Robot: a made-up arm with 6 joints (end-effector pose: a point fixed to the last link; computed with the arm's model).
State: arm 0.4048 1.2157 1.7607 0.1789 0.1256 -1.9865
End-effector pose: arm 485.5 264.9 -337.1 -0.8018 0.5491 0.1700 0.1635
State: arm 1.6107 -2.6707 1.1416 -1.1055 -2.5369 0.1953
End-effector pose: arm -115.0 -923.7 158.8 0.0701 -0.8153 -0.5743 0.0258
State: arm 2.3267 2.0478 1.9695 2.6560 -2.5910 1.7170
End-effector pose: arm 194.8 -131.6 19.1 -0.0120 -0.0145 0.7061 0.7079
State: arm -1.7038 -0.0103 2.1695 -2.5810 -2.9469 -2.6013
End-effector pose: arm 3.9 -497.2 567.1 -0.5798 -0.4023 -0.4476 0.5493
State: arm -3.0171 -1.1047 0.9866 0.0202 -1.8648 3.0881
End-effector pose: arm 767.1 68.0 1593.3 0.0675 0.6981 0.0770 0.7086
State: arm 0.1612 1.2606 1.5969 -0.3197 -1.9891 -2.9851
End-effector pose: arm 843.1 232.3 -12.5 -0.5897 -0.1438 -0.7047 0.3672
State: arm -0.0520 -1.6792 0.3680 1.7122 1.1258 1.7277
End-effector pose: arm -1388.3 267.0 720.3 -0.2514 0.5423 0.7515 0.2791
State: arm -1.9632 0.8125 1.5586 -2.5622 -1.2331 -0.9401
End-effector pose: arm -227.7 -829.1 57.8 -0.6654 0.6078 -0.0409 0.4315
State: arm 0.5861 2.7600 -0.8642 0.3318 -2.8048 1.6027
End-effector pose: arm 739.7 474.9 34.0 0.0197 -0.4797 0.8235 0.3022
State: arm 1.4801 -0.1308 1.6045 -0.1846 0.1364 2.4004
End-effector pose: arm 88.3 1001.9 1096.5 -0.4861 -0.6808 -0.5309 0.1358
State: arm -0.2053 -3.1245 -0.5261 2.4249 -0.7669 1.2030
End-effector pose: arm 408.0 -188.3 -846.2 0.8169 -0.5477 -0.1462 0.1062
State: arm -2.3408 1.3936 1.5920 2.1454 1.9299 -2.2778
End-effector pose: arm -348.5 -588.1 -67.9 0.4641 0.0288 -0.2295 0.8551
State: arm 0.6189 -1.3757 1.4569 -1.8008 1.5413 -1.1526
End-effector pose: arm -201.3 -382.7 1507.4 -0.0566 0.5792 -0.6470 0.4927
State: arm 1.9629 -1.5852 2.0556 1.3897 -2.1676 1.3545
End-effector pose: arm 224.5 -81.1 1260.9 -0.7843 0.3883 -0.2993 0.3802
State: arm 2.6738 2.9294 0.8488 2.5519 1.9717 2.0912
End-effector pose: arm 172.6 -217.7 -590.0 -0.5686 -0.1971 0.7943 0.0834
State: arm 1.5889 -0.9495 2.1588 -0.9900 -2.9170 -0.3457
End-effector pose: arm -102.5 244.7 1070.7 0.3279 -0.7865 0.5164 0.0851
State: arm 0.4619 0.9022 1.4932 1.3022 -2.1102 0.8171
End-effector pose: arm 909.2 257.3 354.4 0.5477 -0.2172 0.1698 0.7900
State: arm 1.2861 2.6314 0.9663 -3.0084 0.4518 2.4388
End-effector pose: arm -37.1 -144.8 -817.9 -0.7005 0.6809 0.1182 0.1780
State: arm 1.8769 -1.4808 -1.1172 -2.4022 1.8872 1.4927
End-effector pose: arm 349.6 -706.0 -184.4 -0.7453 -0.0601 -0.0157 0.6638
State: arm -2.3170 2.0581 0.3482 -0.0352 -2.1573 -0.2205
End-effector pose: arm -671.2 -846.4 -59.2 -0.0817 -0.0554 -0.8945 0.4360
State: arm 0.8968 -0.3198 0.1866 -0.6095 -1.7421 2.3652
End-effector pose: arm -410.0 -287.6 1845.8 -0.5776 -0.3279 0.7469 0.0296
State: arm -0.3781 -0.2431 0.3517 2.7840 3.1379 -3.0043
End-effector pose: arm -14.7 -4.1 1681.8 0.5284 0.8275 -0.1459 0.1215
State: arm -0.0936 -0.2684 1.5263 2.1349 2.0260 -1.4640
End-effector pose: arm 559.4 77.1 1361.0 -0.3596 0.1472 0.7690 0.5076
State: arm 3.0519 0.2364 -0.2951 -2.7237 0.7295 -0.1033
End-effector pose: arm 114.7 58.4 2063.8 0.0515 0.1785 0.2271 0.9560
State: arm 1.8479 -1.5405 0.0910 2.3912 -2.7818 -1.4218
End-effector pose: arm 419.5 -1091.4 708.9 -0.4772 -0.6422 -0.5159 0.3062
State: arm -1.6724 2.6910 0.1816 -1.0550 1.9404 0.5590
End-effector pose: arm -147.4 -311.7 -637.3 -0.4217 -0.5513 0.2625 0.6703
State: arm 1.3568 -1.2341 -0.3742 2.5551 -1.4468 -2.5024
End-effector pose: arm -173.7 -1415.0 835.3 0.4891 -0.0879 0.7742 0.3920
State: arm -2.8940 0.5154 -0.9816 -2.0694 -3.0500 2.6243
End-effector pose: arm 117.8 -55.6 1606.9 0.6115 0.6841 -0.3947 0.0478
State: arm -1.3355 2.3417 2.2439 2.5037 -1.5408 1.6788
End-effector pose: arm -245.4 541.8 340.7 0.1062 -0.1798 -0.9397 0.2709
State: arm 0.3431 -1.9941 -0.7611 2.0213 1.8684 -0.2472
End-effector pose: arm -615.0 -49.8 -440.9 -0.6620 -0.4496 -0.3250 0.5040
